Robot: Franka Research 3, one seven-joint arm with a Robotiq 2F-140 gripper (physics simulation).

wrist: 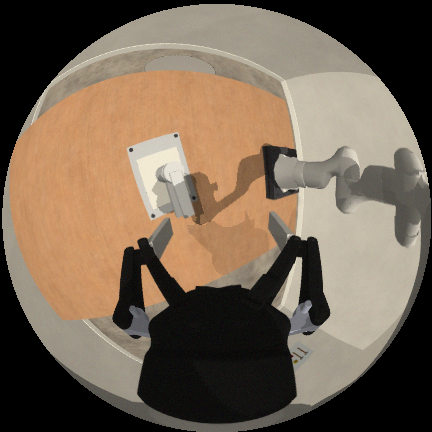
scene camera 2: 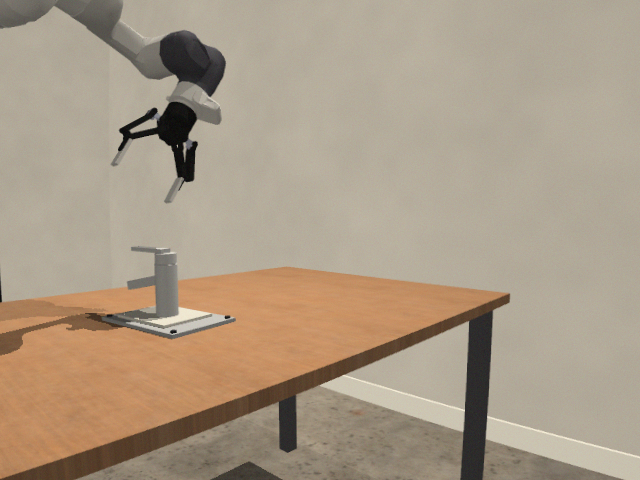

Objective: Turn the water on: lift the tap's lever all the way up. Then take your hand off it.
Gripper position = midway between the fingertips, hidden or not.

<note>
In view: my gripper [scene camera 2: 142, 184], a flat lever [wrist: 173, 171] and a base plate [scene camera 2: 216, 320].
My gripper is seen too in the wrist view [wrist: 219, 222]. The base plate is seen too in the wrist view [wrist: 159, 143].
</note>
